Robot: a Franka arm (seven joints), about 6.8 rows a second.
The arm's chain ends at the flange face. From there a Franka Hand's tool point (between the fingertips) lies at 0.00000 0.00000 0.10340 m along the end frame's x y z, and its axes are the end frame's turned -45 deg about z.
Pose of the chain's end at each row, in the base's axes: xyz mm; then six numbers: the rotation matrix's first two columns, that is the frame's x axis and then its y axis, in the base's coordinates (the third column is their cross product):
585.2 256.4 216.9 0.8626 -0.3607 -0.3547 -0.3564 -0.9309 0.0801
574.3 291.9 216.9 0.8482 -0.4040 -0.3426 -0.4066 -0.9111 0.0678
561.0 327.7 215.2 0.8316 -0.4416 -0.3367 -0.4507 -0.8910 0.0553
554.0 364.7 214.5 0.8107 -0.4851 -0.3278 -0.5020 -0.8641 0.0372
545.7 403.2 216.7 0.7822 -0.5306 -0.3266 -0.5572 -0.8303 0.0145
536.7 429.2 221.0 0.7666 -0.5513 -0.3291 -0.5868 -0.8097 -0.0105
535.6 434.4 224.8 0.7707 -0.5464 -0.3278 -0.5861 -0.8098 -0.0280
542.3 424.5 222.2 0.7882 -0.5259 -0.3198 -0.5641 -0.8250 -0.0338
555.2 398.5 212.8 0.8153 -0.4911 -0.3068 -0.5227 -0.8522 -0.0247
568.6 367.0 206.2 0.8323 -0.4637 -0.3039 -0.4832 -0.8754 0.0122
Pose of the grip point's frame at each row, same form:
548.1 262.3 120.6 0.8620 0.4032 -0.3075 0.3579 -0.9133 -0.1942
539.2 300.4 120.0 0.8873 0.3586 -0.2902 0.3123 -0.9299 -0.1943
527.5 338.6 118.0 0.9067 0.3178 -0.2772 0.2693 -0.9423 -0.1990
522.8 378.6 116.9 0.9282 0.2680 -0.2581 0.2183 -0.9540 -0.2055
516.9 420.8 119.0 0.9471 0.2119 -0.2412 0.1591 -0.9623 -0.2207
509.7 450.0 123.4 0.9570 0.1827 -0.2253 0.1271 -0.9624 -0.2401
509.7 456.5 127.2 0.9594 0.1863 -0.2120 0.1305 -0.9590 -0.2516
516.9 445.9 124.3 0.9562 0.2115 -0.2022 0.1585 -0.9552 -0.2500
529.4 417.2 114.4 0.9461 0.2553 -0.1995 0.2069 -0.9499 -0.2344
540.5 381.1 107.7 0.9302 0.2911 -0.2235 0.2469 -0.9469 -0.2063

